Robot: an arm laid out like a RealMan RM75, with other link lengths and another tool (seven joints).
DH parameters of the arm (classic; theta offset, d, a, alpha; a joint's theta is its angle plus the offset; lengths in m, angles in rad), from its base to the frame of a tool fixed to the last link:
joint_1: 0 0.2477 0 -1.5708
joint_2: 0 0 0 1.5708
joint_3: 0 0.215 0 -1.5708
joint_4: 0 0 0 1.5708
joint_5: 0 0.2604 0 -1.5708
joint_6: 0 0 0 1.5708
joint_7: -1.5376 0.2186 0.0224 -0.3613
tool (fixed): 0 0.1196 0 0
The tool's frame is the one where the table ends.
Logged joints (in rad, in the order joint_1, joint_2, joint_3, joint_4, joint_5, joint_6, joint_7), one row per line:
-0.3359, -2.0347, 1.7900, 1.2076, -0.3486, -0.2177, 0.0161
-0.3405, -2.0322, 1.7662, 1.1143, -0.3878, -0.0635, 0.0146
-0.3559, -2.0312, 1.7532, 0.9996, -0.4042, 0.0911, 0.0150
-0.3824, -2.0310, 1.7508, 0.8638, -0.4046, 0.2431, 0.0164
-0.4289, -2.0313, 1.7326, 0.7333, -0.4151, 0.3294, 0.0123
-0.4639, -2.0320, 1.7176, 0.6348, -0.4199, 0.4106, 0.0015
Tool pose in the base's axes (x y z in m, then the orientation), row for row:
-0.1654, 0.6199, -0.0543, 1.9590, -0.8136, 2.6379
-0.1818, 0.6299, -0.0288, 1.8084, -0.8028, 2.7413
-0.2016, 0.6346, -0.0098, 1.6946, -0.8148, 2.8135
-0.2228, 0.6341, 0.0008, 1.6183, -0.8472, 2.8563
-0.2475, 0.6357, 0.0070, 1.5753, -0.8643, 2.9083
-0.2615, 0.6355, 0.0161, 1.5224, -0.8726, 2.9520
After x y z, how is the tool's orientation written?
As angles about the fixed x, y, z axes (roll, pitch, yaw), in radians.
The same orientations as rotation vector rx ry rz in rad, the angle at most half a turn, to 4 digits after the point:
-1.1340, -1.9202, -1.6230
-1.0709, -1.8599, -1.7414
-1.0411, -1.7841, -1.8180
-1.0443, -1.7081, -1.8540
-1.0187, -1.6724, -1.8551
-1.0018, -1.6342, -1.8750

